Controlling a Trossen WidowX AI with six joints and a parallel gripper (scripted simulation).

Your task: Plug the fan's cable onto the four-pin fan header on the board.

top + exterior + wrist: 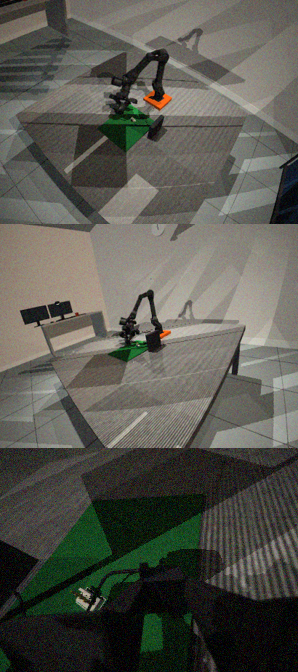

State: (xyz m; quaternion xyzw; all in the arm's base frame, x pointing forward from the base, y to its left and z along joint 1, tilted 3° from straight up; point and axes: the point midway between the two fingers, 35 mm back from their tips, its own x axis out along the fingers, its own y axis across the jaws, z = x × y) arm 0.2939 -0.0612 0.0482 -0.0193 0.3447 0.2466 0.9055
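Right now my gripper tip is 80 mm to the right of the pale four-pin header, 40 mm past it and 40 mm above it. Round my gripper tip: green board 100 mm to the left, 50 mm below, 10 mm ahead; then dark fan 240 mm to the left, 80 mm behind, 20 mm above; then dark plug 10 mm below, 10 mm behind.
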